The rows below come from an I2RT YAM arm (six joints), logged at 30 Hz.
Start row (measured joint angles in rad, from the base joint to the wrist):
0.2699 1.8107 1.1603 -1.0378 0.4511 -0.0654
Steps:
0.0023 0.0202 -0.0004 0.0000 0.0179 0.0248
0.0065 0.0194 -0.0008 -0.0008 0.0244 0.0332
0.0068 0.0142 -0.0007 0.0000 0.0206 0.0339
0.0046 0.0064 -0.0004 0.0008 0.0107 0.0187
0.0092 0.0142 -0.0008 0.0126 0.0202 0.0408
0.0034 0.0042 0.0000 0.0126 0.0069 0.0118
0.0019 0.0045 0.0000 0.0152 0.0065 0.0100
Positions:
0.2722 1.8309 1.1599 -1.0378 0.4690 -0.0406
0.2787 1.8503 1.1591 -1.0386 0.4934 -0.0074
0.2855 1.8645 1.1584 -1.0386 0.5140 0.0265
0.2901 1.8709 1.1580 -1.0378 0.5247 0.0452
0.2993 1.8851 1.1572 -1.0252 0.5449 0.0860
0.3027 1.8893 1.1572 -1.0126 0.5518 0.0978
0.3046 1.8938 1.1572 -0.9974 0.5583 0.1078

